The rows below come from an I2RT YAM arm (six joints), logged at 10 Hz.
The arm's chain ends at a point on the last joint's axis. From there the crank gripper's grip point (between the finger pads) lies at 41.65 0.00 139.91 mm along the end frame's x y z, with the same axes.
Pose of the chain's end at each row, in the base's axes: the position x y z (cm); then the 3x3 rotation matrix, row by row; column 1 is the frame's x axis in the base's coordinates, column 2 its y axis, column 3 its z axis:
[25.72, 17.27, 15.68], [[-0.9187, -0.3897, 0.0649], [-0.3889, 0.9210, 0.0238], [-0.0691, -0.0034, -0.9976]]
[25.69, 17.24, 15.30], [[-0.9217, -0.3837, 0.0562], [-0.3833, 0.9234, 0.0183], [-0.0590, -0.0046, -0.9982]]
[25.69, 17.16, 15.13], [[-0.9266, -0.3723, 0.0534], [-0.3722, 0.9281, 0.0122], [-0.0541, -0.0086, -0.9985]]
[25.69, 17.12, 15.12], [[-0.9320, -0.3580, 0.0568], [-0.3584, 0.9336, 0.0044], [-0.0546, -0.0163, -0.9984]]
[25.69, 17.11, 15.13], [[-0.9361, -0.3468, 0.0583], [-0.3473, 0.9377, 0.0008], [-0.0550, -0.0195, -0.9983]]
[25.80, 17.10, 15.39], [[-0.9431, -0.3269, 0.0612], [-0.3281, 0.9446, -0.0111], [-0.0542, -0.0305, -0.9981]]
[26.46, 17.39, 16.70], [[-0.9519, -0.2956, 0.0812], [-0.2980, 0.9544, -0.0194], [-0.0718, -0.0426, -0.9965]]
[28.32, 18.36, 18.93], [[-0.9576, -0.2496, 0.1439], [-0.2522, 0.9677, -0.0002], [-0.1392, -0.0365, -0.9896]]
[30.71, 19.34, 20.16], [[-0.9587, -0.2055, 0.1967], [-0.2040, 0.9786, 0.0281], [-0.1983, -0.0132, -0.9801]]
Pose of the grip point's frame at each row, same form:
[22.80, 15.98, 1.43], [[-0.9187, -0.3897, 0.0649], [-0.3889, 0.9210, 0.0238], [-0.0691, -0.0034, -0.9976]]
[22.64, 15.90, 1.09], [[-0.9217, -0.3837, 0.0562], [-0.3833, 0.9234, 0.0183], [-0.0590, -0.0046, -0.9982]]
[22.58, 15.78, 0.93], [[-0.9266, -0.3723, 0.0534], [-0.3722, 0.9281, 0.0122], [-0.0541, -0.0086, -0.9985]]
[22.60, 15.69, 0.92], [[-0.9320, -0.3580, 0.0568], [-0.3584, 0.9336, 0.0044], [-0.0546, -0.0163, -0.9984]]
[22.61, 15.67, 0.93], [[-0.9361, -0.3468, 0.0583], [-0.3473, 0.9377, 0.0008], [-0.0550, -0.0195, -0.9983]]
[22.73, 15.58, 1.20], [[-0.9431, -0.3269, 0.0612], [-0.3281, 0.9446, -0.0111], [-0.0542, -0.0305, -0.9981]]
[23.63, 15.88, 2.46], [[-0.9519, -0.2956, 0.0812], [-0.2980, 0.9544, -0.0194], [-0.0718, -0.0426, -0.9965]]
[26.34, 17.31, 4.50], [[-0.9576, -0.2496, 0.1439], [-0.2522, 0.9677, -0.0002], [-0.1392, -0.0365, -0.9896]]
[29.47, 18.88, 5.62], [[-0.9587, -0.2055, 0.1967], [-0.2040, 0.9786, 0.0281], [-0.1983, -0.0132, -0.9801]]

